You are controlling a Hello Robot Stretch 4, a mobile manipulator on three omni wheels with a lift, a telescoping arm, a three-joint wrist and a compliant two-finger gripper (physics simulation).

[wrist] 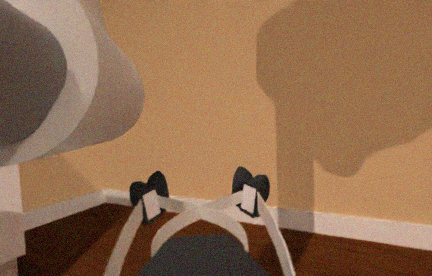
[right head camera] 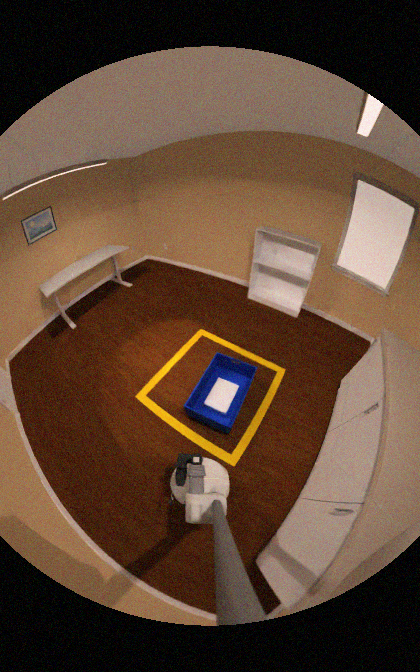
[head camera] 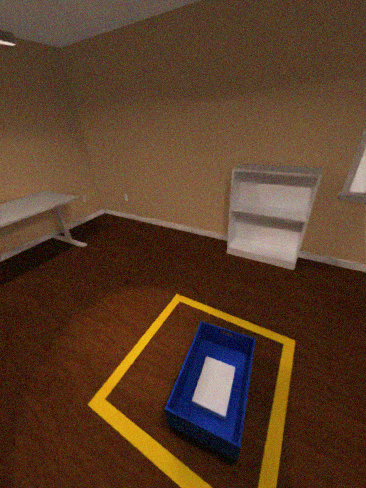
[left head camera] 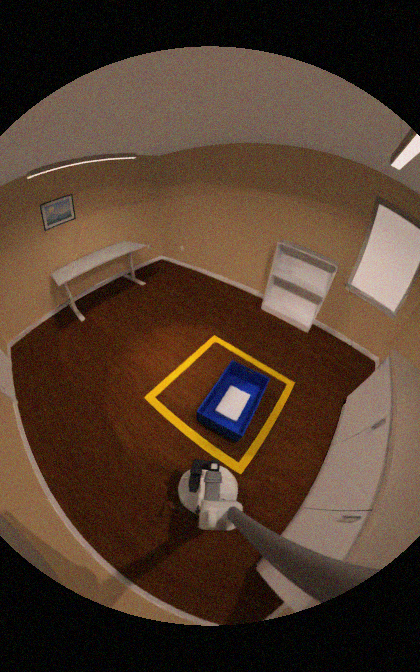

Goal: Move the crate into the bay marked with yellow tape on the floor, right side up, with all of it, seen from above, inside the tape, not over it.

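Places are measured from the robot's base along level axes (x right, y ahead, z up), in metres.
Pixels of known places: gripper, between the fingertips: (wrist: 200, 184).
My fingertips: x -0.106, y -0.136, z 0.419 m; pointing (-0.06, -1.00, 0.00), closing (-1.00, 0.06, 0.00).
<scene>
For each thing: its top centre in the pictures, then the offset to it from my fingertips. Level surfaces: height alone.
- blue open-topped crate, centre of its top: (head camera: 215, 369) dx +0.287, dy +0.911, dz -0.226 m
- floor with a white block, centre of its top: (head camera: 214, 382) dx +0.282, dy +0.902, dz -0.375 m
- grey-white table, height of its surface: dz +0.274 m
A blue open-topped crate (head camera: 206, 434) (left head camera: 219, 429) (right head camera: 207, 420) stands upright on the floor with a white block (head camera: 215, 386) (left head camera: 233, 402) (right head camera: 221, 395) inside. The yellow tape (head camera: 134, 354) (left head camera: 181, 368) (right head camera: 170, 364) forms a four-sided outline around the crate. Dark floor shows between the crate and the tape on the sides in view; the crate stands nearer the right side. The outline's near corner is cut off in the head camera view. My gripper (wrist: 200, 184) is open and empty, its fingertips apart, facing a wall and away from the crate.
A white bookshelf (head camera: 268, 212) (left head camera: 298, 254) (right head camera: 285, 271) stands against the back wall. A grey-white table (head camera: 30, 207) (left head camera: 95, 260) (right head camera: 80, 270) stands at the left. White cabinets (left head camera: 335, 475) (right head camera: 332, 460) line the right side. My round base (left head camera: 227, 487) (right head camera: 218, 480) is just outside the near tape.
</scene>
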